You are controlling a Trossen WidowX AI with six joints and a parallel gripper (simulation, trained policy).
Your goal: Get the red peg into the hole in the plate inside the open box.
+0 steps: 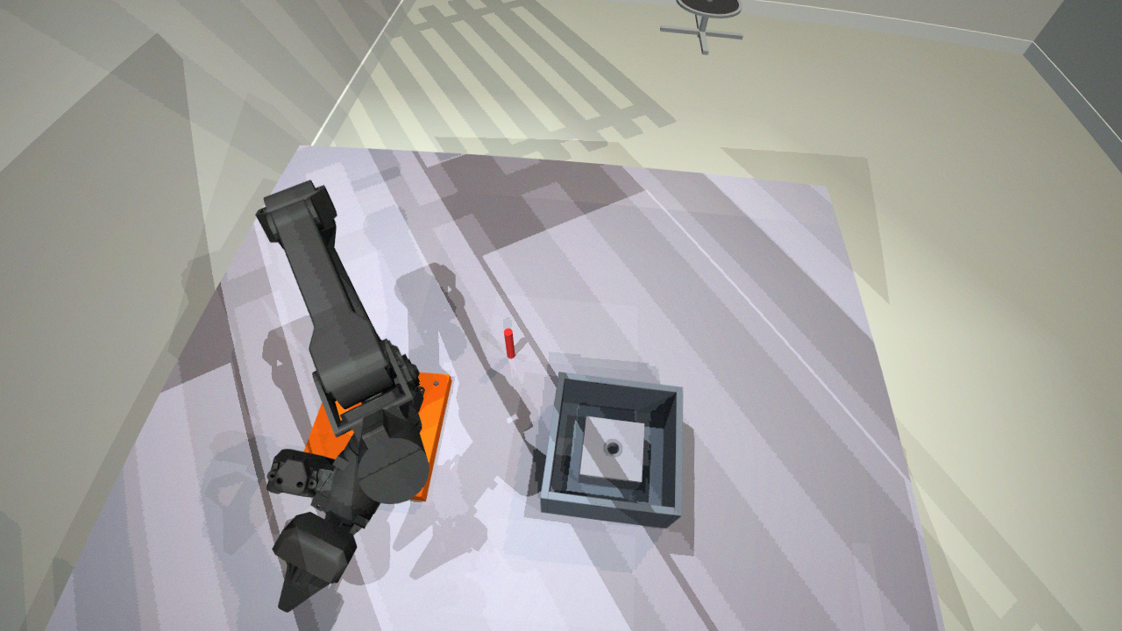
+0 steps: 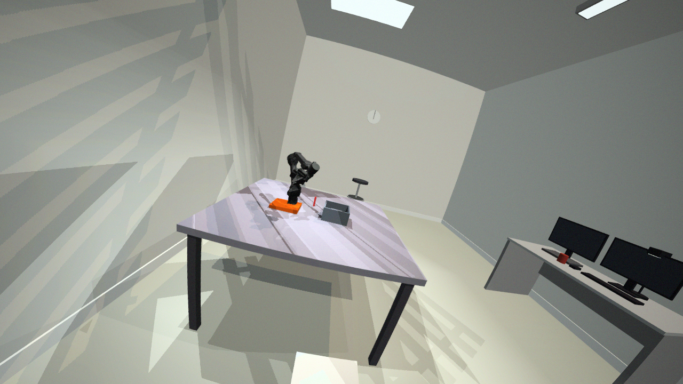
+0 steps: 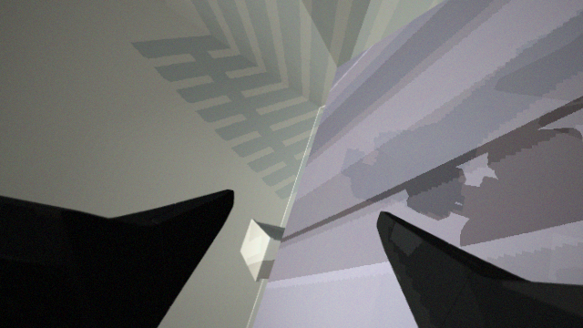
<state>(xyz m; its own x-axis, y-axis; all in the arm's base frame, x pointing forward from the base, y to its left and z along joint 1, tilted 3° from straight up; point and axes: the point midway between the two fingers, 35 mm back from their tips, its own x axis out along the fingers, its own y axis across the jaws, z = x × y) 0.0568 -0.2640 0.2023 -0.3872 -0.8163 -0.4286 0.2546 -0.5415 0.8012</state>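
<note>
Now: the red peg 410 mm to the left of my gripper tip, 180 mm below it and 120 mm ahead of it. Round my gripper tip: grey box 310 mm ahead, 260 mm to the left, 200 mm below; plate 310 mm ahead, 260 mm to the left, 180 mm below.
</note>
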